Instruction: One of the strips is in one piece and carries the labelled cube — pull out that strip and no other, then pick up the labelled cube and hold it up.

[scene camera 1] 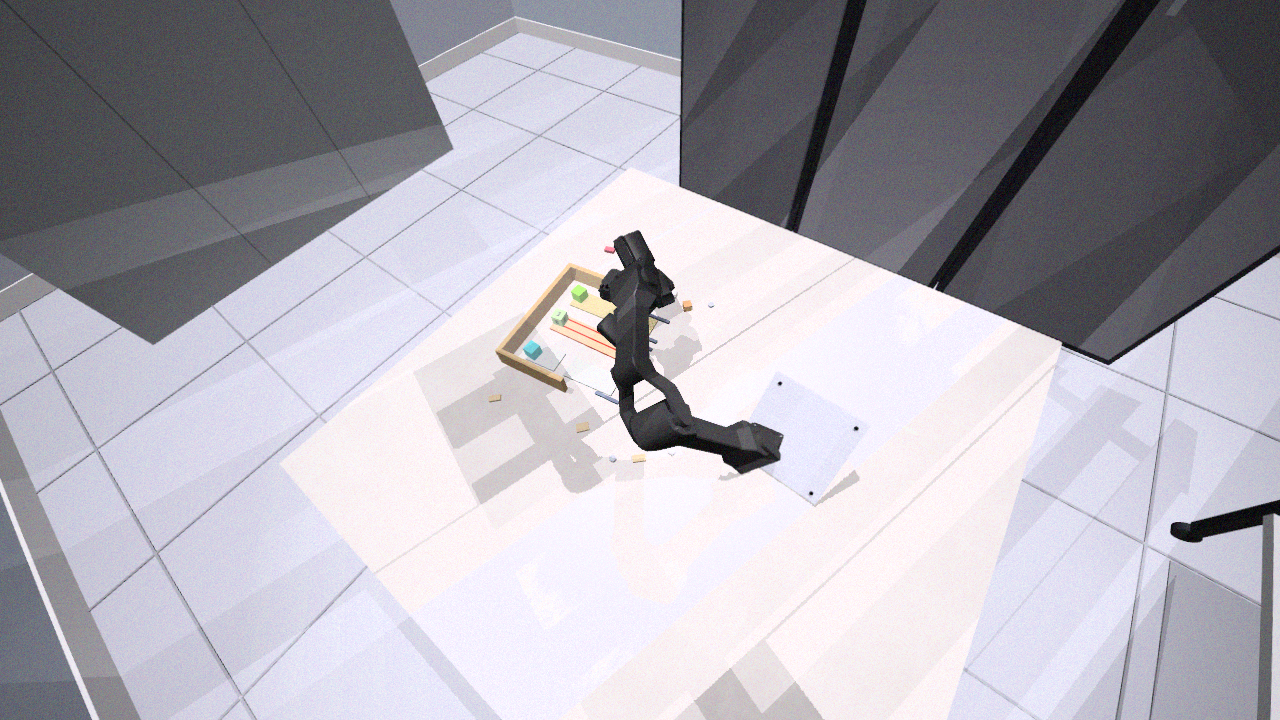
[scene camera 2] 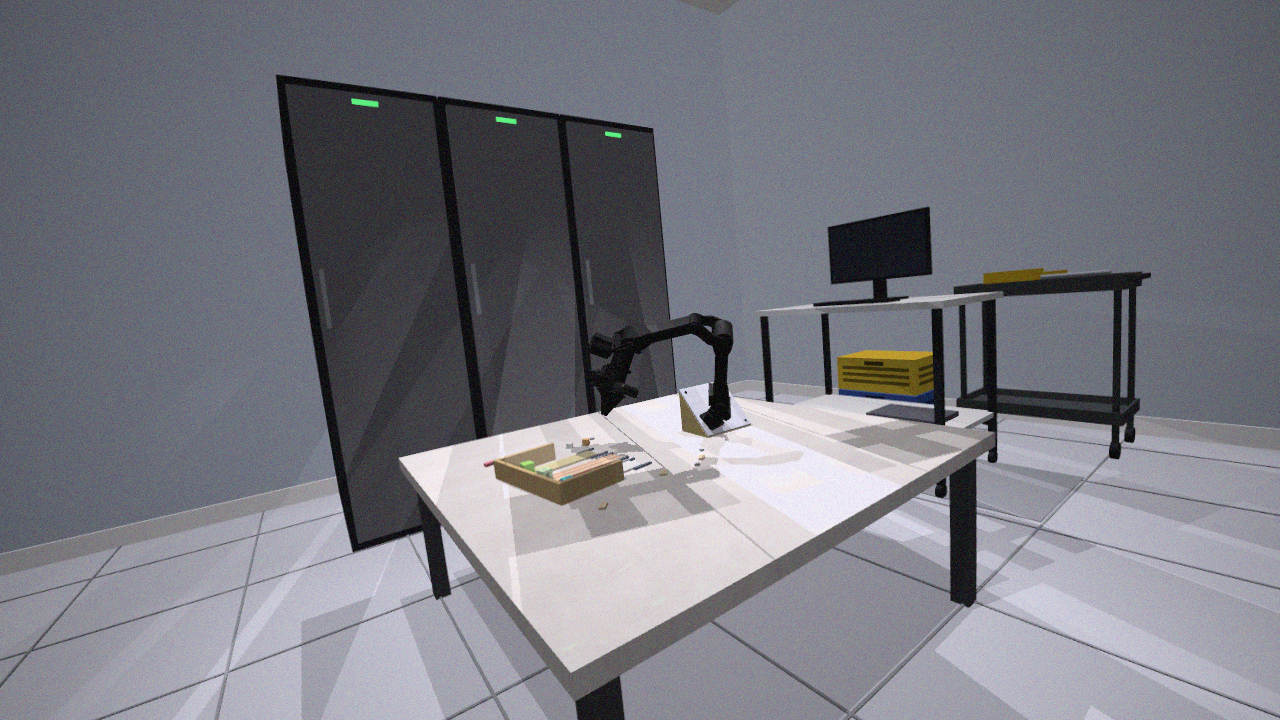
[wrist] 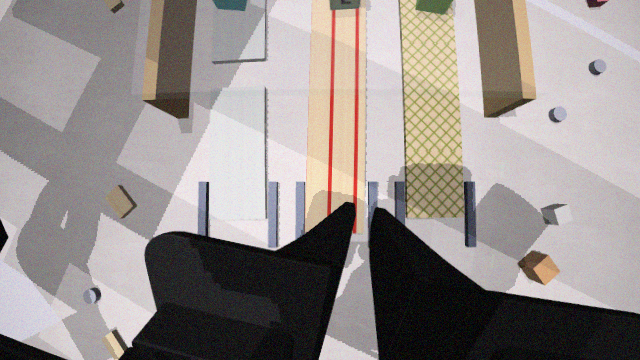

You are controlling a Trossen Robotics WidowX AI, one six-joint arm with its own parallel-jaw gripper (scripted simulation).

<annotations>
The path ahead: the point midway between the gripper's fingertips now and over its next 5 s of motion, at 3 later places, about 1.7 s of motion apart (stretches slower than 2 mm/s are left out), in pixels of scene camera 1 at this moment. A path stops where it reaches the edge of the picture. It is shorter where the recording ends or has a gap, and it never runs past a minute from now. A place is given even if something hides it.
My gripper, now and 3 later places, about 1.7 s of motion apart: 627, 319; 629, 347; 638, 357; 665, 367
</annotations>
